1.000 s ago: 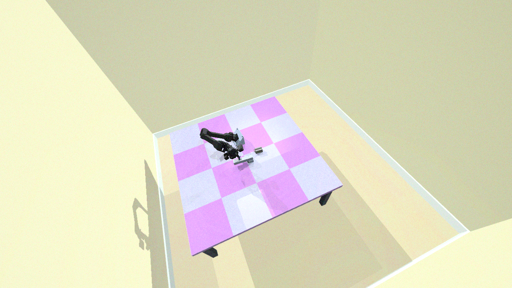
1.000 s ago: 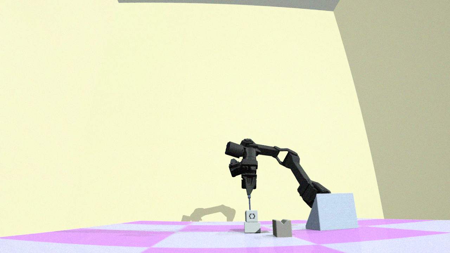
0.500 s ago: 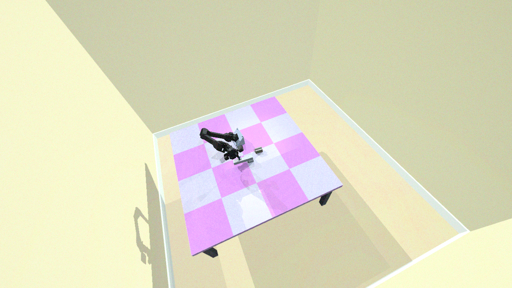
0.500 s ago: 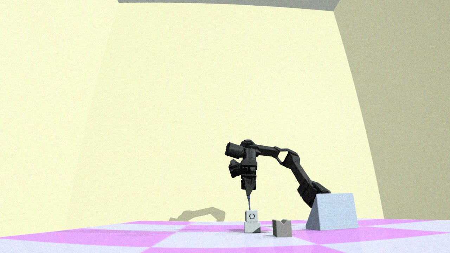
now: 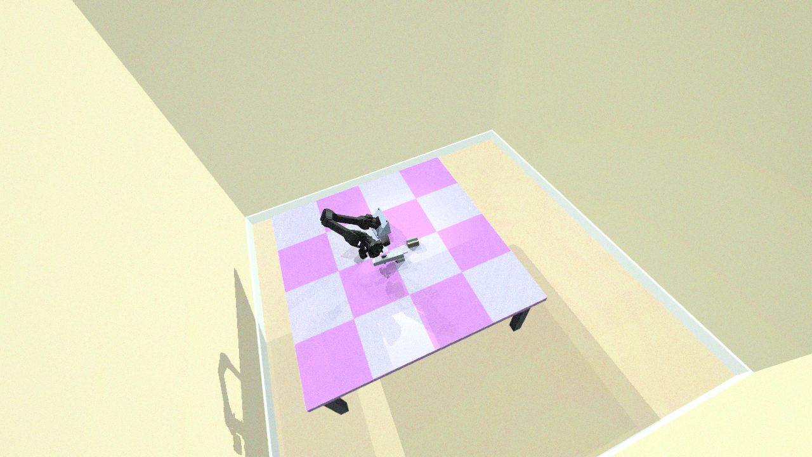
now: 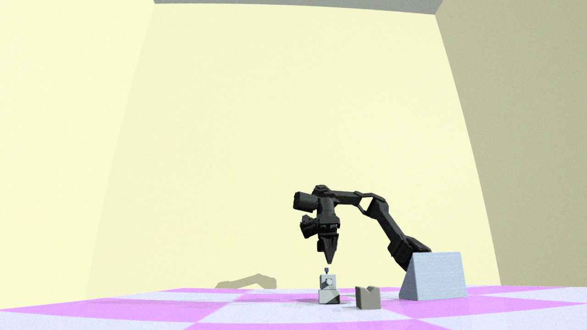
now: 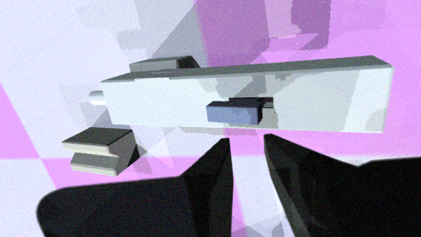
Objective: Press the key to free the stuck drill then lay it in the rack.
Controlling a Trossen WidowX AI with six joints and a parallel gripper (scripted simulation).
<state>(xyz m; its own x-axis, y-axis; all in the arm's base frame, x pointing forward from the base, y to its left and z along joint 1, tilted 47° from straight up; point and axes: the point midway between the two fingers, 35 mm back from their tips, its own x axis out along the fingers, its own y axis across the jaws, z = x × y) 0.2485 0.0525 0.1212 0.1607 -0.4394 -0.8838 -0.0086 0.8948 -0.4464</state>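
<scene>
Now: the key 40 mm below my gripper tip, 10 mm to the left of it and 10 mm ahead of it. From my gripper tip the other things lie so: grey holder block 60 mm below, 30 mm to the left, 10 mm ahead; then drill 80 mm to the left, 50 mm below, 20 mm ahead; then rack 200 mm to the left, 80 mm below, 50 mm behind.
</scene>
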